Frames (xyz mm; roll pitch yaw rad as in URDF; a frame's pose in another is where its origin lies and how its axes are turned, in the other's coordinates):
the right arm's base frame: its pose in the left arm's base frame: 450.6 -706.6 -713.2 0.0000 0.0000 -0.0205
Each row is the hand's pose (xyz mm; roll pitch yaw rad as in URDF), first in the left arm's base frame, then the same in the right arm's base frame.
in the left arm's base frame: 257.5 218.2 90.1 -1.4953 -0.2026 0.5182
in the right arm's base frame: -212.0 920.6 803.3 -1.4953 -0.2026 0.5387
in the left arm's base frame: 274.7 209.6 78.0 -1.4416 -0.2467 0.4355
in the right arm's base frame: -194.6 912.4 791.2 -1.4416 -0.2467 0.4560
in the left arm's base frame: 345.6 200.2 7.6 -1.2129 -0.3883 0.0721
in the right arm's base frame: -123.6 904.5 720.8 -1.2129 -0.3883 0.0926
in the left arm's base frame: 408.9 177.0 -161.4 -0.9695 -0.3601 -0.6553
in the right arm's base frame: -59.8 882.6 551.8 -0.9695 -0.3601 -0.6348
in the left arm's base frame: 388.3 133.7 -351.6 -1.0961 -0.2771 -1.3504
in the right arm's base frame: -79.5 838.8 361.6 -1.0961 -0.2771 -1.3299
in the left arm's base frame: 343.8 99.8 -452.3 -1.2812 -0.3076 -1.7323
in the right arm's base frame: -123.3 804.0 260.9 -1.2812 -0.3076 -1.7118
